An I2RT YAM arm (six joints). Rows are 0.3 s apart.
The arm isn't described. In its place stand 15 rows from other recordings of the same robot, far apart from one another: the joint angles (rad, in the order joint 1, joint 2, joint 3, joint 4, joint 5, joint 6), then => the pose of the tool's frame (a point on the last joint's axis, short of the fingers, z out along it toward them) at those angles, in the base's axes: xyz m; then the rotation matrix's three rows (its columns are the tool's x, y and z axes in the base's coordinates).
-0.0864, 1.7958, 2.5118, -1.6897, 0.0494, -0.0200 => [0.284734, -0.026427, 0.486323], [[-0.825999, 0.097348, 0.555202], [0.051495, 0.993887, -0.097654], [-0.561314, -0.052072, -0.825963]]
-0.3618, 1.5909, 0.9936, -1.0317, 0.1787, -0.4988 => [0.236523, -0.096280, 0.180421], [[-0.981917, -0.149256, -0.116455], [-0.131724, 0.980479, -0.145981], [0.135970, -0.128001, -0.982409]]
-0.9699, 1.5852, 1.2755, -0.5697, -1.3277, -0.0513 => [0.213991, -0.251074, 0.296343], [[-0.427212, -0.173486, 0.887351], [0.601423, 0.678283, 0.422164], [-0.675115, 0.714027, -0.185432]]
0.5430, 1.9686, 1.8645, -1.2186, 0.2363, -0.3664 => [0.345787, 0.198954, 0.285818], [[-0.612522, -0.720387, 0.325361], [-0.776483, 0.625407, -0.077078], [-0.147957, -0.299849, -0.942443]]
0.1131, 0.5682, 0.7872, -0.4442, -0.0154, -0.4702 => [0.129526, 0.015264, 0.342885], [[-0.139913, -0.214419, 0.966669], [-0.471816, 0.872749, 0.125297], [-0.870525, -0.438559, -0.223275]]
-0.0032, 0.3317, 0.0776, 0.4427, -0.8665, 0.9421 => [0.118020, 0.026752, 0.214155], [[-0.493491, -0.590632, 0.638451], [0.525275, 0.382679, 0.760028], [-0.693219, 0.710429, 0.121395]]
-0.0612, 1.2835, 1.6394, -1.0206, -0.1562, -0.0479 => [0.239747, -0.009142, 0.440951], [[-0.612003, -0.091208, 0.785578], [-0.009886, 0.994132, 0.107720], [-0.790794, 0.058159, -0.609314]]
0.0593, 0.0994, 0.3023, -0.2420, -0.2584, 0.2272 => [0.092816, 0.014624, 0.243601], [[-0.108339, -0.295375, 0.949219], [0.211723, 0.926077, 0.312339], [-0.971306, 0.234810, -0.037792]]
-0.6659, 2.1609, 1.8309, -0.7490, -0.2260, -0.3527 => [0.374086, -0.283738, 0.214414], [[-0.829725, 0.247469, 0.500315], [0.223725, 0.968640, -0.108089], [-0.511374, 0.022249, -0.859070]]
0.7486, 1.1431, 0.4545, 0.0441, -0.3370, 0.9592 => [0.155963, 0.160955, 0.179719], [[-0.937185, -0.119621, 0.327681], [0.184017, 0.628496, 0.755732], [-0.296348, 0.768560, -0.567004]]
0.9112, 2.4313, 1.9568, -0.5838, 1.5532, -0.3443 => [0.335811, 0.374965, 0.162038], [[-0.599441, 0.089453, 0.795405], [-0.782707, 0.142383, -0.605885], [-0.167450, -0.985761, -0.015335]]
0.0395, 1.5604, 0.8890, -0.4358, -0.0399, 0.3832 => [0.295114, 0.013084, 0.174048], [[-0.850348, 0.281038, 0.444888], [0.340278, 0.938565, 0.057503], [-0.401396, 0.200283, -0.893738]]
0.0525, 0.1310, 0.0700, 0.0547, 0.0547, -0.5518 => [0.115949, 0.004144, 0.192249], [[-0.006510, -0.001425, 0.999978], [-0.524501, 0.851407, -0.002201], [-0.851385, -0.524504, -0.006291]]
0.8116, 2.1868, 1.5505, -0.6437, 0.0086, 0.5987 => [0.300794, 0.316541, 0.126653], [[-0.952578, -0.226158, 0.203588], [-0.185144, 0.961715, 0.202053], [-0.241490, 0.154778, -0.957980]]
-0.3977, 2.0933, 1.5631, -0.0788, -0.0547, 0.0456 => [0.446340, -0.185389, 0.207475], [[-0.511110, 0.369058, 0.776249], [0.264078, 0.926869, -0.266790], [-0.817942, 0.068632, -0.571192]]
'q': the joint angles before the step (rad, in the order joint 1, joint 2, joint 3, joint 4, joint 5, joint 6). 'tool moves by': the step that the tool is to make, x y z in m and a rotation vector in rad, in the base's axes. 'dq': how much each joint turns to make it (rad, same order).
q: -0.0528, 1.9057, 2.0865, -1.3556, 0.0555, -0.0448
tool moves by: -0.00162, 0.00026, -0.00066, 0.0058, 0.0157, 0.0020
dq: 0.0000, 0.0000, 0.0000, -0.0160, -0.0054, 0.0000
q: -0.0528, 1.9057, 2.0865, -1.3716, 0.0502, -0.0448
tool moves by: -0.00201, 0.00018, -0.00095, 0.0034, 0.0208, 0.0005
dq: 0.0000, 0.0003, 0.0000, -0.0206, -0.0023, 0.0003
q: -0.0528, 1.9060, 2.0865, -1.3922, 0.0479, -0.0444
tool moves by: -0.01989, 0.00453, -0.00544, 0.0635, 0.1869, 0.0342
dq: 0.0038, -0.0003, -0.0004, -0.1896, -0.0599, -0.0153
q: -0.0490, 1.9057, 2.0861, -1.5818, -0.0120, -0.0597
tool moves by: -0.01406, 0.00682, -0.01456, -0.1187, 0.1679, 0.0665
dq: 0.0305, -0.0099, -0.0702, -0.1015, 0.1205, -0.0469
